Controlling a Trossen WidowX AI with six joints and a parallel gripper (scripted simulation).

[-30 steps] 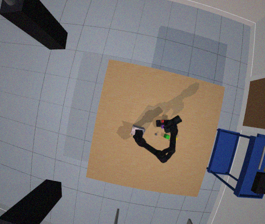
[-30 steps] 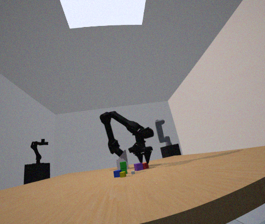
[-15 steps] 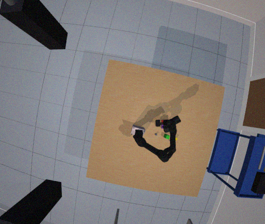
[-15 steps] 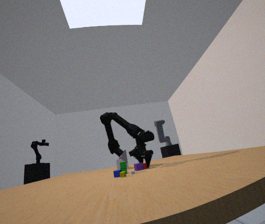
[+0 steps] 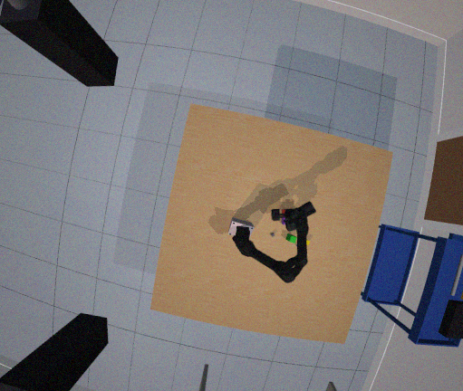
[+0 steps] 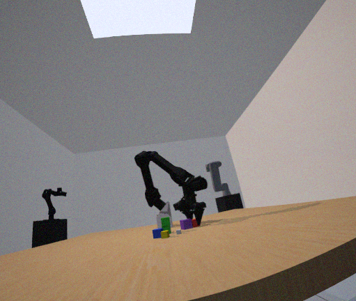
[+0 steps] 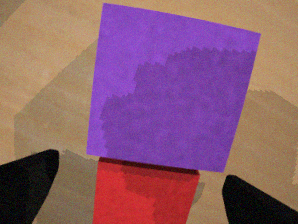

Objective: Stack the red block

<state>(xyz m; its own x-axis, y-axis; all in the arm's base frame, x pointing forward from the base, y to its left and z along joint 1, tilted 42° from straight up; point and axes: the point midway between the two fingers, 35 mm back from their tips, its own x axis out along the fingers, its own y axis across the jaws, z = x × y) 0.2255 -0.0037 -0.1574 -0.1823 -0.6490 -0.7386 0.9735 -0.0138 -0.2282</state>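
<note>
Right now my gripper tip is 10 mm short of the purple block, 40 mm to the left of it and 10 mm below it. The rest, counted from my gripper tip: red block: 10 mm above; then small grey cube: 60 mm behind, 140 mm to the right; then small white cube: 120 mm ahead, 110 mm to the right.
</note>
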